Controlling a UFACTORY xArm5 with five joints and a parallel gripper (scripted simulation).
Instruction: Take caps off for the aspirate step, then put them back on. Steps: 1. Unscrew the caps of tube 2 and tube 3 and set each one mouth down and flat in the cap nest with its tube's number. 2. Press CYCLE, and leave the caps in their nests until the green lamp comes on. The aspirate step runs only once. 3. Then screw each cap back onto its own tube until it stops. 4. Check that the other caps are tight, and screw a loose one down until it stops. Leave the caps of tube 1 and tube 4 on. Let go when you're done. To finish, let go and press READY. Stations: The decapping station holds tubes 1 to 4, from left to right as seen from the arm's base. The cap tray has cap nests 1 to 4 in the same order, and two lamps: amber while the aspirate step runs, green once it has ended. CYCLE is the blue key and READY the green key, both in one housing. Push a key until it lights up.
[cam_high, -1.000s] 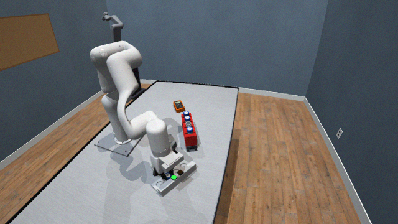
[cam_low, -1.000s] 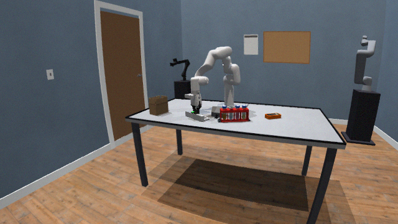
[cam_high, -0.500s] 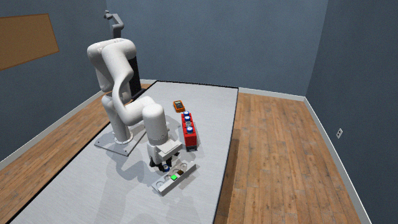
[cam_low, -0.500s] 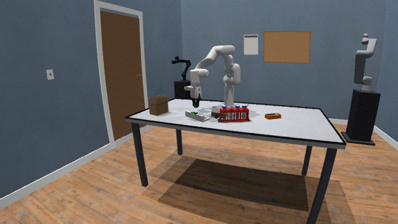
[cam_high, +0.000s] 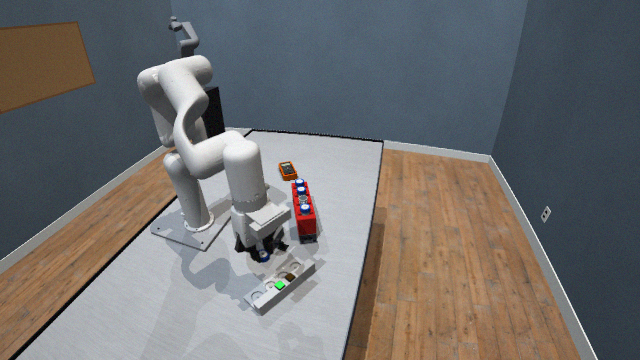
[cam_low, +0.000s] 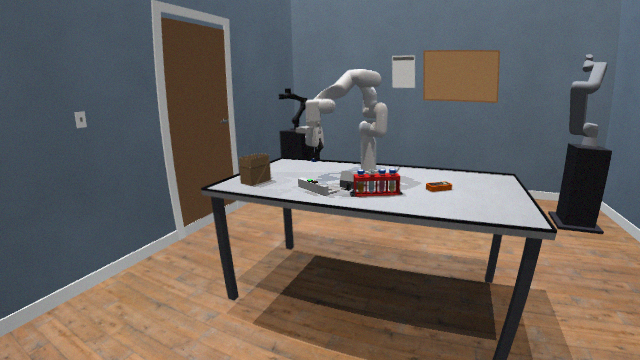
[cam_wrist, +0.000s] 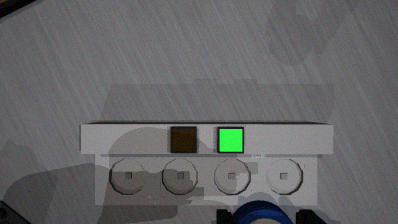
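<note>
Now: hand 35 cm to the right of the blue-rimmed cap, 6 cm above it and 3 cm past it. Also, from my hand: grey key housing: 17 cm to the left, 12 cm below, 11 cm behind; blue key: 20 cm to the left, 13 cm behind, 11 cm below; green key: 15 cm to the left, 13 cm behind, 11 cm below.
</note>
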